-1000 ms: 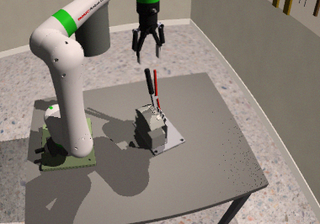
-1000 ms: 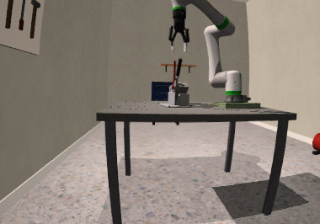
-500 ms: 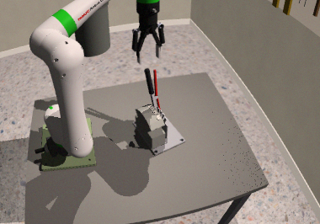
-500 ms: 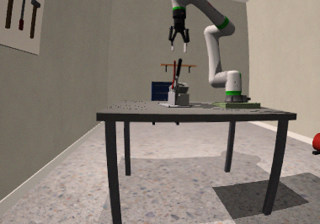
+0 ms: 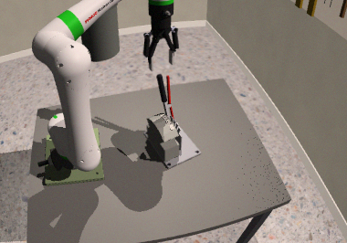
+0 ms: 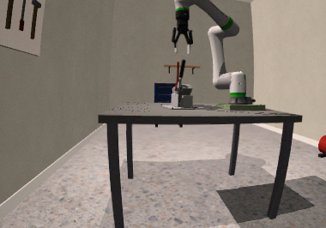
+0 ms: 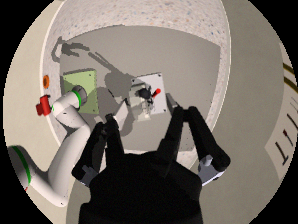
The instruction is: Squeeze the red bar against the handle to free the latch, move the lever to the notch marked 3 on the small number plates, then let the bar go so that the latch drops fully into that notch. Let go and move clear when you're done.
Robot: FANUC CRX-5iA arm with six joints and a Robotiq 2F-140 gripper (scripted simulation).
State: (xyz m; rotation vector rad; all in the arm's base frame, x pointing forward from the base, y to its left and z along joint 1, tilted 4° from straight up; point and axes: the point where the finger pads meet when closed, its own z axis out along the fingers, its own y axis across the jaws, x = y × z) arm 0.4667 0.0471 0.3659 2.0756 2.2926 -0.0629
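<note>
The red bar is 20 mm ahead of my hand, 40 mm to the right of it and 210 mm below it.
</note>
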